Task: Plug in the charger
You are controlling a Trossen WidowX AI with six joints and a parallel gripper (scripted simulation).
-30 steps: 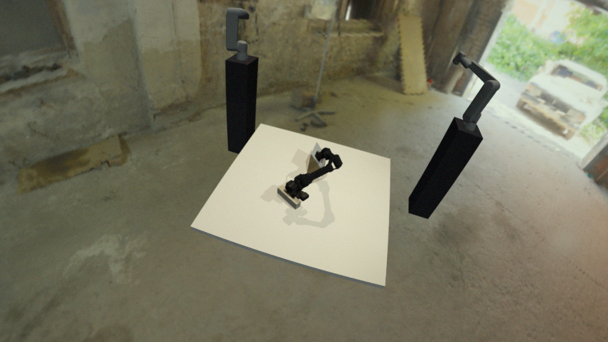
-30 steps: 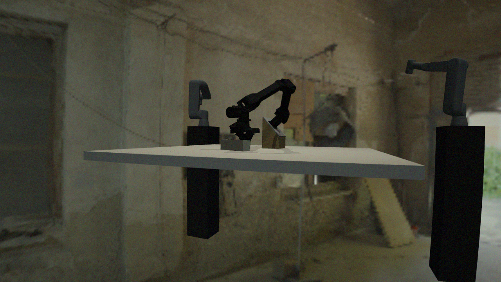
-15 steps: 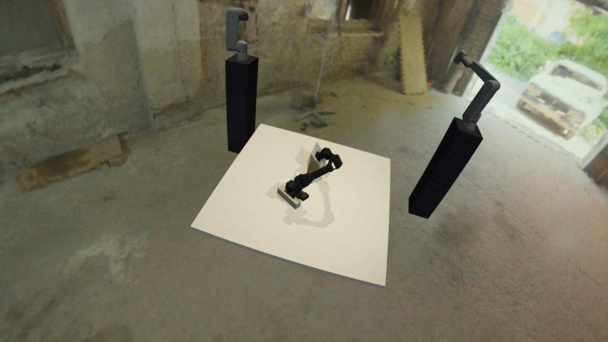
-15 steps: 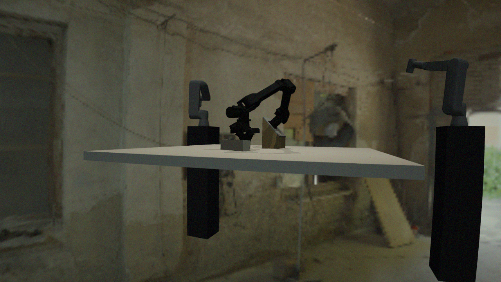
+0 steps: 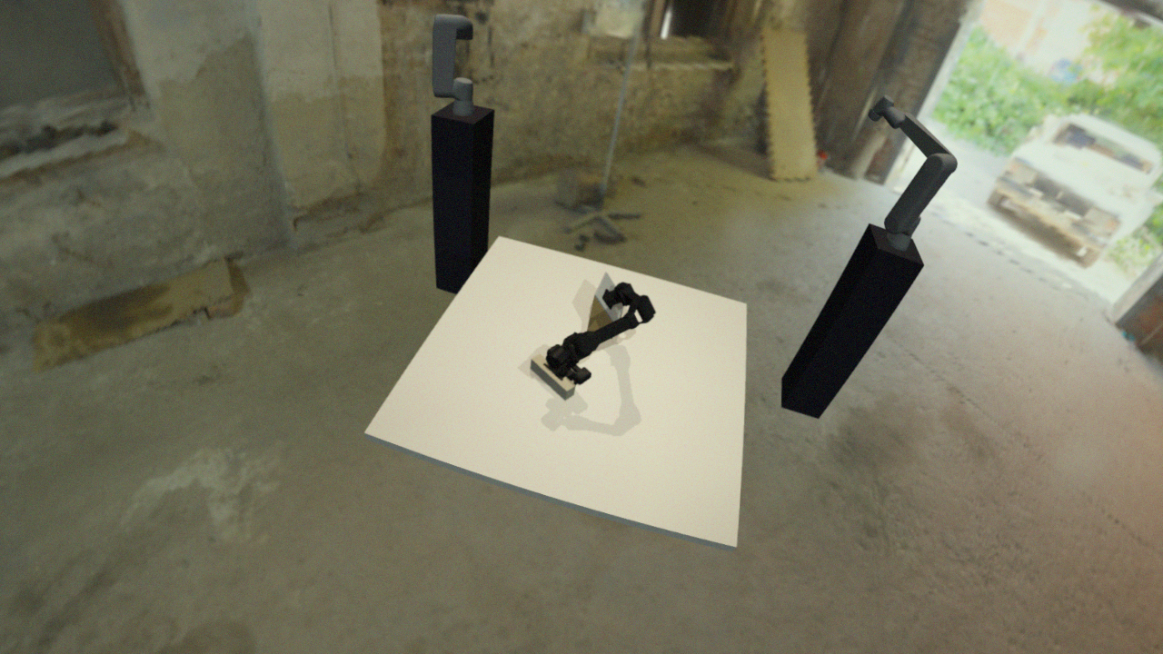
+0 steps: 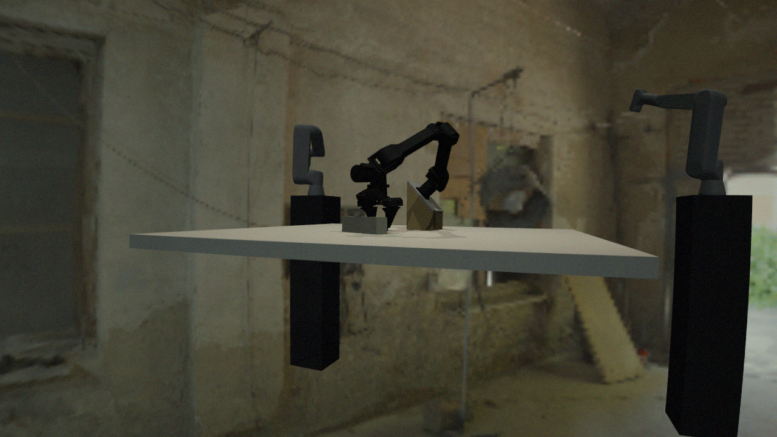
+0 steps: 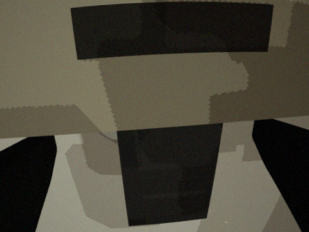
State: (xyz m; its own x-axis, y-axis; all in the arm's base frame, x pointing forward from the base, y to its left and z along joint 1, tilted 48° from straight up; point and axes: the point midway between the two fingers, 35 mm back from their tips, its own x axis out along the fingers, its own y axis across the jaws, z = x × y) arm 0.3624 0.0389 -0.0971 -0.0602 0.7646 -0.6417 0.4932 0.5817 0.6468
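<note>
The charger lies 1 cm ahead of my gripper tip, 1 cm to the right of it and 1 cm above it.
</note>
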